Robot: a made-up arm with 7 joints.
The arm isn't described. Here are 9 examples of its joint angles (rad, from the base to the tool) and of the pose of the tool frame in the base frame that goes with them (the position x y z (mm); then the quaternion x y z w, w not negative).
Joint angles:
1: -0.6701 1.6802 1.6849 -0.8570 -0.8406 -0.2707 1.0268
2: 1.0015 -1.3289 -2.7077 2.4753 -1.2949 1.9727 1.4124
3: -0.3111 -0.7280 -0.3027 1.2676 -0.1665 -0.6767 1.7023
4: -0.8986 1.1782 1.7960 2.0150 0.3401 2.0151 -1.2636
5: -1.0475 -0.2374 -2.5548 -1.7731 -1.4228 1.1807 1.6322
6: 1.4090 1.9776 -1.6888 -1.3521 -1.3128 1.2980 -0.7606
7: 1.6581 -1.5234 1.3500 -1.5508 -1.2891 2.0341 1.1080
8: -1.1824 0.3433 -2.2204 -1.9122 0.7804 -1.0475 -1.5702
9: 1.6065 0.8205 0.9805 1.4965 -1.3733 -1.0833 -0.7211
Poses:
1: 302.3 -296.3 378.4 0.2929 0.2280 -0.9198 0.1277
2: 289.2 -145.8 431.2 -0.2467 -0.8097 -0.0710 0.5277
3: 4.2 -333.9 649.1 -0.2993 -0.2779 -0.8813 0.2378
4: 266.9 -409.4 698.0 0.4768 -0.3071 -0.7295 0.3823
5: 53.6 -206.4 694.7 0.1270 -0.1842 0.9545 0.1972
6: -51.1 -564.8 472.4 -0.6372 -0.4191 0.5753 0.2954
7: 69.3 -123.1 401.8 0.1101 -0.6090 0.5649 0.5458
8: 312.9 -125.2 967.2 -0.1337 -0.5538 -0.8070 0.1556
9: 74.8 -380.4 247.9 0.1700 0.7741 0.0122 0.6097
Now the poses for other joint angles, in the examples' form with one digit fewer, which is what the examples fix.
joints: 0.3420 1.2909 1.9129 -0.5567 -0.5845 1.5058 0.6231
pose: 298 -433 711 -0.824 -0.252 -0.343 0.373
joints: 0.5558 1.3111 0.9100 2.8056 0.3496 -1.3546 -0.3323
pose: 24 -383 575 0.120 0.774 -0.616 0.087
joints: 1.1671 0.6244 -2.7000 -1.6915 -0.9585 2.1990 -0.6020
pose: 46 -390 343 -0.539 0.109 -0.394 0.736
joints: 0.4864 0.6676 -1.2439 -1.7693 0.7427 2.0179 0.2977
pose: -136 -604 796 0.502 -0.643 -0.514 0.265
